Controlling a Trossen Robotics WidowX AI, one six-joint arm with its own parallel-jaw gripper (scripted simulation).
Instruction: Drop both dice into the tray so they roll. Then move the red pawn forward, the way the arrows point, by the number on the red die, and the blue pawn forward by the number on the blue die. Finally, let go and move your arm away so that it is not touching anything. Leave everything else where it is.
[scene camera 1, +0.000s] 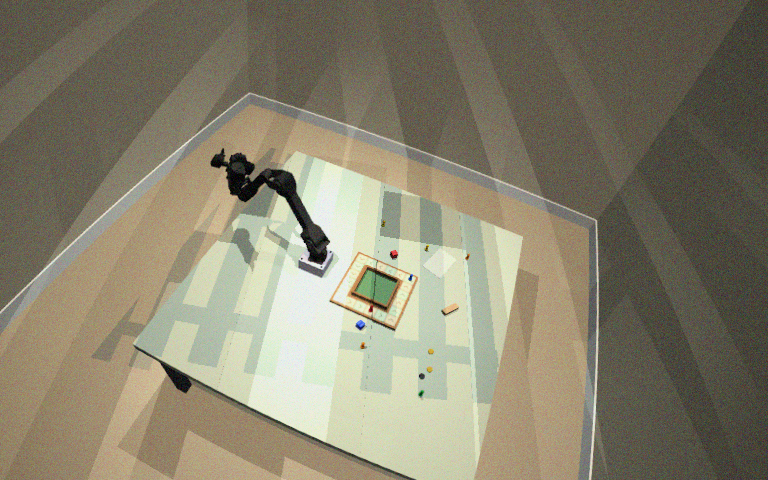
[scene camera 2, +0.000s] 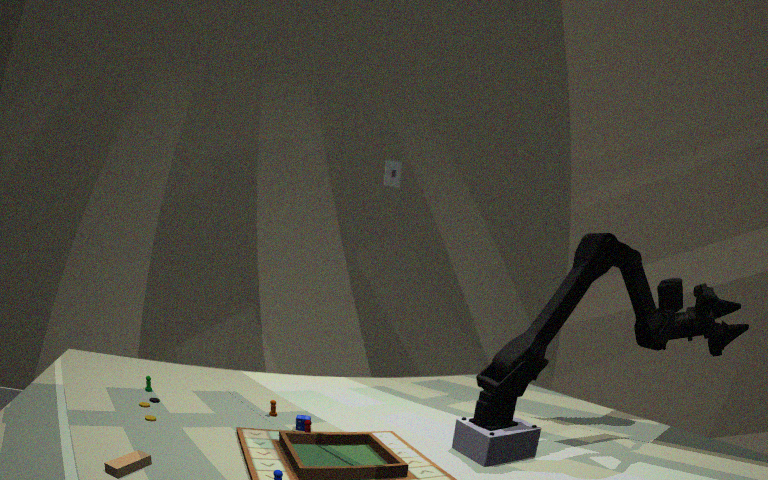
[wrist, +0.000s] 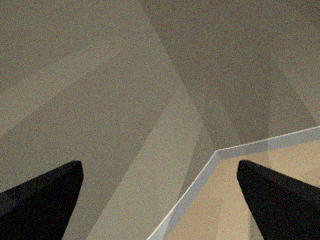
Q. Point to my gripper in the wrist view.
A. At 161, 170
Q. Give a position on a green tray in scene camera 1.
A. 374, 286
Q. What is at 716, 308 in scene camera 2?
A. My gripper.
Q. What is my gripper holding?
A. Nothing.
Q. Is my gripper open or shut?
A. Open.
